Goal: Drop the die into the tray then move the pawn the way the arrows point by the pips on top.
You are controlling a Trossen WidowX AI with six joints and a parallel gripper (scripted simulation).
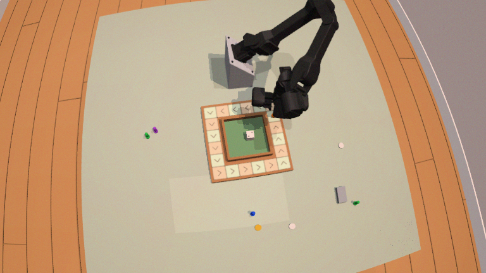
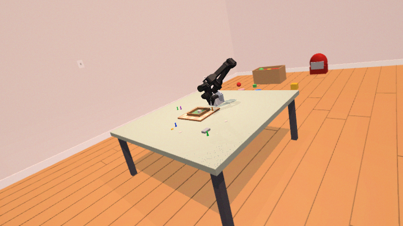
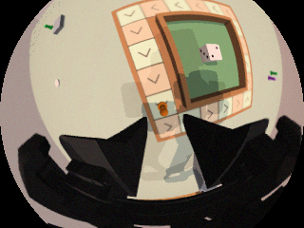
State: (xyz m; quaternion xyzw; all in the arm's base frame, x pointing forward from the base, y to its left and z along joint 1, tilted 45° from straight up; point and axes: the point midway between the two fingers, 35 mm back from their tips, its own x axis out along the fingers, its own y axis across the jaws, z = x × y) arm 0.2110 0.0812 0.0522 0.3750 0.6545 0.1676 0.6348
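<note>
Now: the orange pawn 40 mm below my gripper tip. Also, from my gripper tip: white die 60 mm ahead, 100 mm to the right, 40 mm below; then blue pawn 330 mm ahead, 160 mm to the right, 50 mm below; then green dice tray 60 mm ahead, 120 mm to the right, 60 mm below.
</note>
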